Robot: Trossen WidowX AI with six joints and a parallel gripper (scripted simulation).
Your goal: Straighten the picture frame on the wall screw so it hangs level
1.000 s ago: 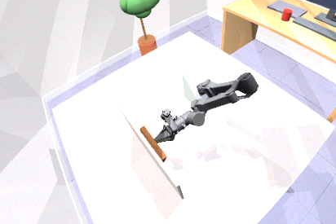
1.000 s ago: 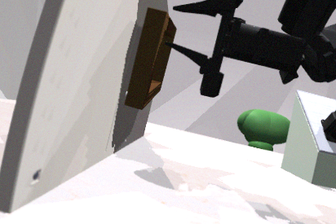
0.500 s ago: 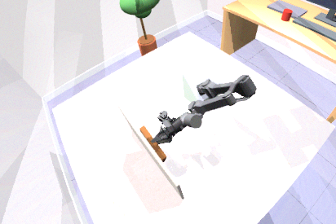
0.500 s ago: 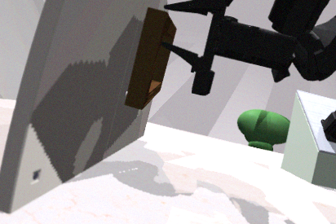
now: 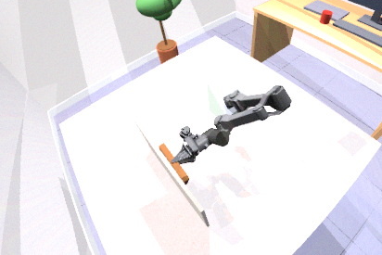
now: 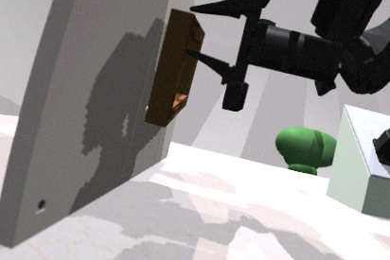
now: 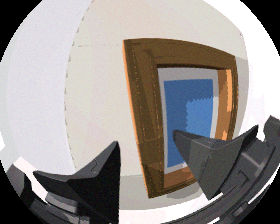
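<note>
My gripper tip is 1 cm to the left of the brown picture frame and 5 cm above it. Also, from my gripper tip: wall panel: 2 cm ahead, 1 cm to the right, 6 cm below.
</note>
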